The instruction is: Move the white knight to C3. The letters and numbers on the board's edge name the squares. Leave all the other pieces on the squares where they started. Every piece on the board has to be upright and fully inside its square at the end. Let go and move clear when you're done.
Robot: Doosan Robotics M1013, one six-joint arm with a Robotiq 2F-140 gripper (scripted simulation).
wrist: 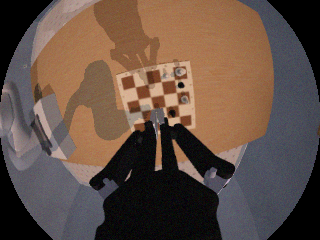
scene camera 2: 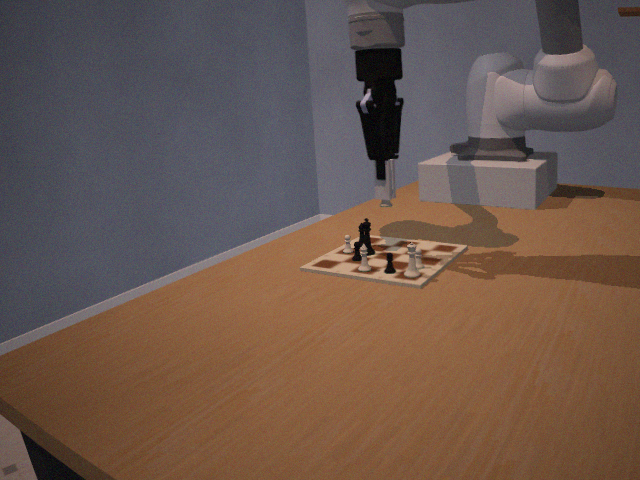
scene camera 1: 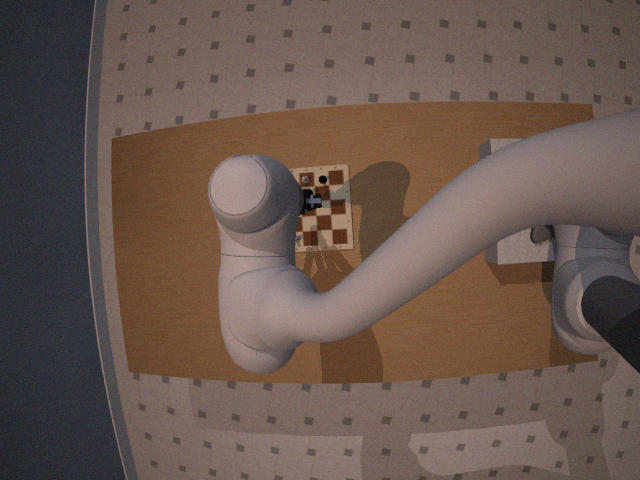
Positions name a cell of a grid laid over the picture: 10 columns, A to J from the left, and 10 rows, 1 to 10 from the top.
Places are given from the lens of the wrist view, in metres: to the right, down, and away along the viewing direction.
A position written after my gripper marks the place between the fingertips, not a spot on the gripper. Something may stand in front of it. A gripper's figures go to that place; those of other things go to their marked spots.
my gripper (wrist: E5): 0.00, -0.01, 0.21
small chessboard (wrist: E4): -0.05, -0.09, 0.29
